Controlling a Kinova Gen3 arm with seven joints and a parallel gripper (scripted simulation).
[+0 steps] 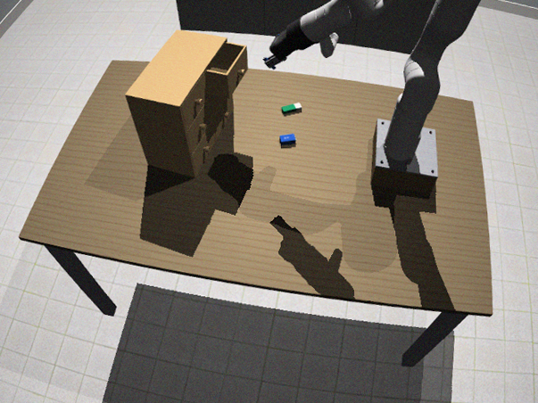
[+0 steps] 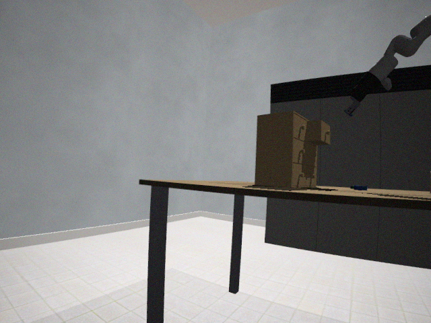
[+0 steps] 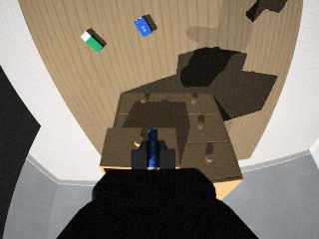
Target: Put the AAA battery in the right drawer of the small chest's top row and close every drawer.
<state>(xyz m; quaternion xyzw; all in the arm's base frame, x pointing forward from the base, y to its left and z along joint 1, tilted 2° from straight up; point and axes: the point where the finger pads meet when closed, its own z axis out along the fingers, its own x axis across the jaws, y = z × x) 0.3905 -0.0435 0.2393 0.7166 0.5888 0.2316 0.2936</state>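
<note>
My hand is 1 cm short of the AAA battery and 1 cm above it. Round my hand: blue block (5 cm behind, 2 cm to the right, 33 cm below); green-and-white block (5 cm behind, 16 cm to the right, 34 cm below).
</note>
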